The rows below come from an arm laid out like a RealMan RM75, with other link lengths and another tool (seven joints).
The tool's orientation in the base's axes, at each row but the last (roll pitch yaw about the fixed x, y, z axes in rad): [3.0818, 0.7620, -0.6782]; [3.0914, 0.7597, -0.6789]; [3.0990, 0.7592, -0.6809]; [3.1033, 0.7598, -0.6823]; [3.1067, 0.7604, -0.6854]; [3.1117, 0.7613, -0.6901]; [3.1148, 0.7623, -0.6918]
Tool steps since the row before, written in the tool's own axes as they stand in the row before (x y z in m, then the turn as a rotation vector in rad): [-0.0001, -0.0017, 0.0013, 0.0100, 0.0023, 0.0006]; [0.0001, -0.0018, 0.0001, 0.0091, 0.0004, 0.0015]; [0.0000, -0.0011, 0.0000, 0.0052, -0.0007, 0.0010]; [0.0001, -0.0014, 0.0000, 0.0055, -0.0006, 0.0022]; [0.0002, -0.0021, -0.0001, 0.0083, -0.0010, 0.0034]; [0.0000, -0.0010, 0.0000, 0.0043, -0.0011, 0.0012]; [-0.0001, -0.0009, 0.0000, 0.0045, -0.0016, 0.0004]
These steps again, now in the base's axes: [0.0002, 0.0019, -0.0009, 0.0039, -0.0062, -0.0072]; [0.0011, 0.0014, -0.0002, 0.0040, -0.0039, -0.0073]; [0.0007, 0.0009, 0.0000, 0.0028, -0.0014, -0.0043]; [0.0009, 0.0011, -0.0001, 0.0022, -0.0011, -0.0054]; [0.0015, 0.0015, -0.0001, 0.0034, -0.0016, -0.0082]; [0.0006, 0.0008, 0.0000, 0.0024, -0.0006, -0.0039]; [0.0005, 0.0007, 0.0001, 0.0033, -0.0007, -0.0034]
